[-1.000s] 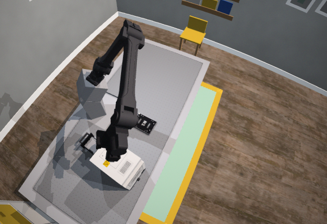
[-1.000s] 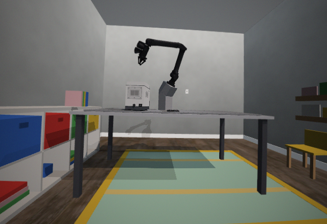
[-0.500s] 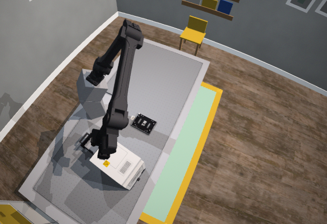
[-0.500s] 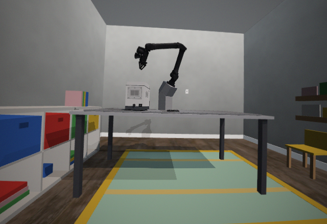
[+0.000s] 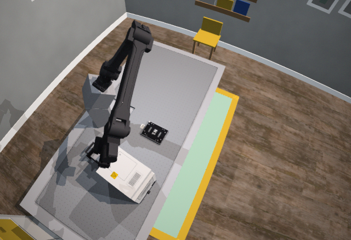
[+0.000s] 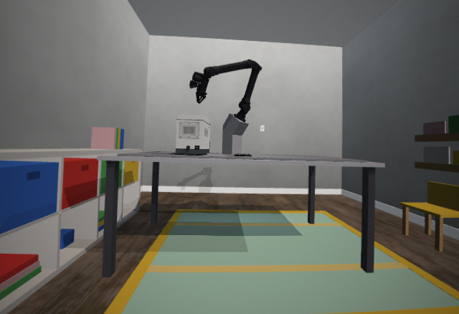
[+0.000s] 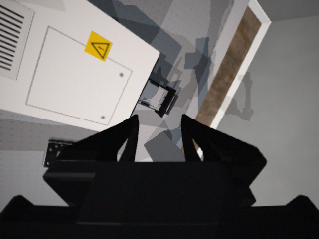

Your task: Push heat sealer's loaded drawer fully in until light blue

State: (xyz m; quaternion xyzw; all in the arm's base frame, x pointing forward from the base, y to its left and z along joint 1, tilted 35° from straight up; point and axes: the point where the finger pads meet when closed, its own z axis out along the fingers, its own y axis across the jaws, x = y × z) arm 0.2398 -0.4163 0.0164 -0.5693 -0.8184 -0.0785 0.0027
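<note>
Right now the dark sealer drawer is 150 mm behind my hand, 20 mm to the left of it and 360 mm below it.
</note>
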